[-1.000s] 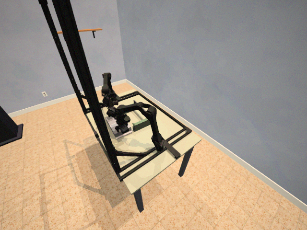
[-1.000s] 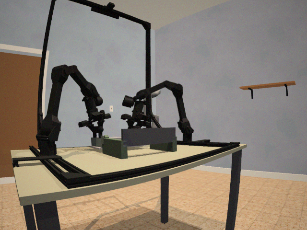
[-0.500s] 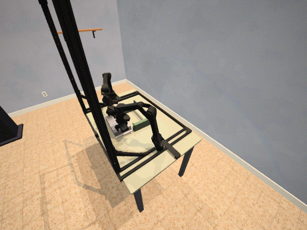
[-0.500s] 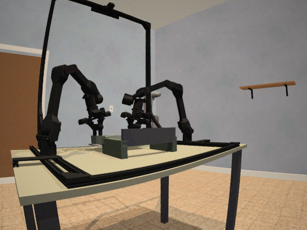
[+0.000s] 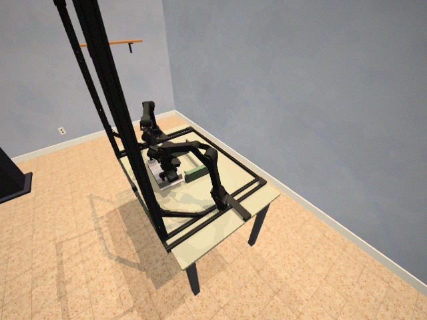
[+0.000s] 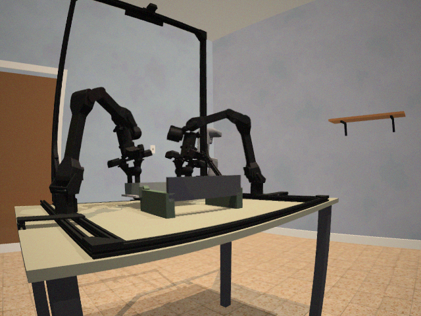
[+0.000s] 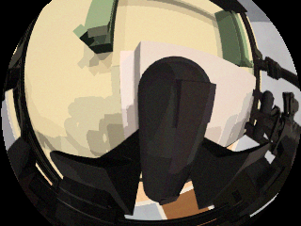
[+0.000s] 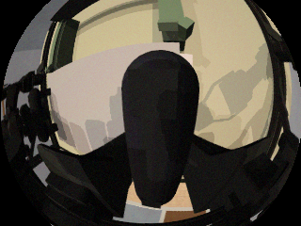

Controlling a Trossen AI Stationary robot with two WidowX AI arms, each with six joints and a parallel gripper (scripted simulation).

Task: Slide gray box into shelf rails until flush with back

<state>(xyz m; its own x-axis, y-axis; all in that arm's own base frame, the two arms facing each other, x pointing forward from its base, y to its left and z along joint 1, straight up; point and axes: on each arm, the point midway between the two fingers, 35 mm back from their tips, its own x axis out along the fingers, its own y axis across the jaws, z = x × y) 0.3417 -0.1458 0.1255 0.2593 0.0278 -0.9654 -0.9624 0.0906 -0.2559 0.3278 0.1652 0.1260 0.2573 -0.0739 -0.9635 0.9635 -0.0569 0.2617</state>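
My right hand is 12 cm to the right of the gray box, 5 cm above it and 1 cm short of it. Round my right hand: gray back plate: 29 cm ahead, 13 cm to the left, 6 cm below.
Right now my left hand is 120 mm to the left of the gray box, 50 mm above it and 10 mm past it. The rest, counted from my left hand: gray back plate (270 mm ahead, 110 mm to the right, 60 mm below).
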